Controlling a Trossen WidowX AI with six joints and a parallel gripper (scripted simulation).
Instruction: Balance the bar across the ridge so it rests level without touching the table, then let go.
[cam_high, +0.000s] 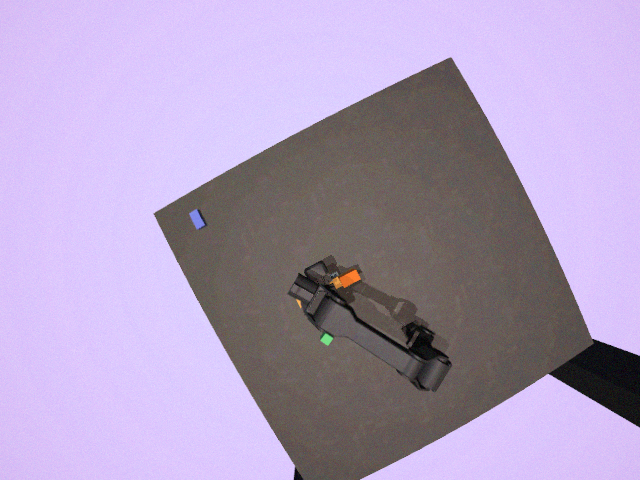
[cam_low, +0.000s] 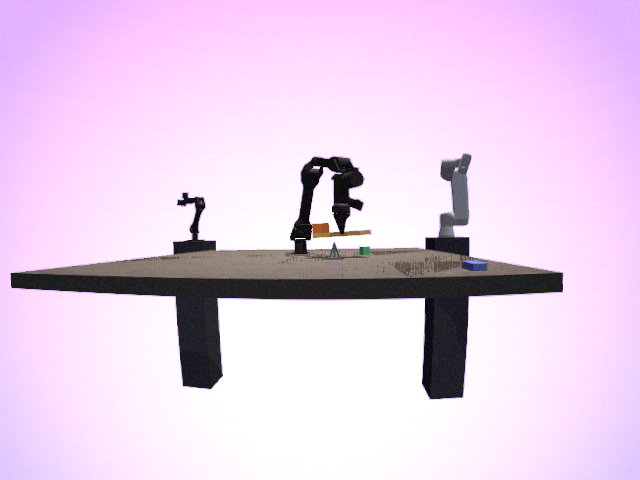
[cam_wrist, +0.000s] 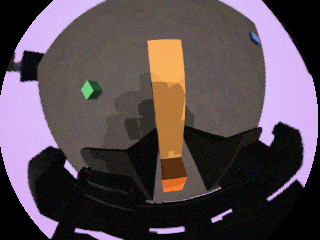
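Now: gripper tip 3 cm to the left of the ridge and 3 cm above it. Also, from my gripper tip: green cube 17 cm behind, 9 cm to the left, 7 cm below; blue block 42 cm ahead, 30 cm to the left, 8 cm below.
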